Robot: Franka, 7 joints.
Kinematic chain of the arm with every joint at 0, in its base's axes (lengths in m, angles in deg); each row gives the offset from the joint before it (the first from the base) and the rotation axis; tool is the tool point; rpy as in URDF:
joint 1: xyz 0 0 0.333 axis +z
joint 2: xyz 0 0 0 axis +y
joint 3: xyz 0 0 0.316 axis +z
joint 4: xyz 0.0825 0 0 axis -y
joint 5: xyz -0.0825 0 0.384 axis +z
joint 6: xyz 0 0 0 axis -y
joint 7: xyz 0.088 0 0 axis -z
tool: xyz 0 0 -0.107 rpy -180 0 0
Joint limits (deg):
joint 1: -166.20..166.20
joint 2: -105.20..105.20
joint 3: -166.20..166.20
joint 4: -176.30..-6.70
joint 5: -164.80..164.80
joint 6: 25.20..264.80
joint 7: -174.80..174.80
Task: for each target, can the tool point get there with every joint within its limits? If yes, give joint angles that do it. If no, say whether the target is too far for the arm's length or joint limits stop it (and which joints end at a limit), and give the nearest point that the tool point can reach.
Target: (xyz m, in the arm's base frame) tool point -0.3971 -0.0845 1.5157
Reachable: no: too far | nearest point -0.2724 -0.0580 1.1444 | short by 0.393 m
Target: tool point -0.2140 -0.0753 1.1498
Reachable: yes | joints 102.83 -20.97 37.34 -39.78 -77.09 147.62 -54.16
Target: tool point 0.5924 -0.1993 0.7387
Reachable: yes | joints -137.43 -10.12 111.06 -83.42 -111.42 146.66 91.26
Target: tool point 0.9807 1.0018 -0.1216
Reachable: no: too far | nearest point 0.5709 0.5832 0.0684 | short by 0.616 m
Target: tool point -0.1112 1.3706 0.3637
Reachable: no: too far | nearest point -0.0694 0.8549 0.3521 | short by 0.518 m
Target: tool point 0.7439 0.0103 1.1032
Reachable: no: too far | nearest point 0.5960 0.0083 0.9500 | short by 0.213 m
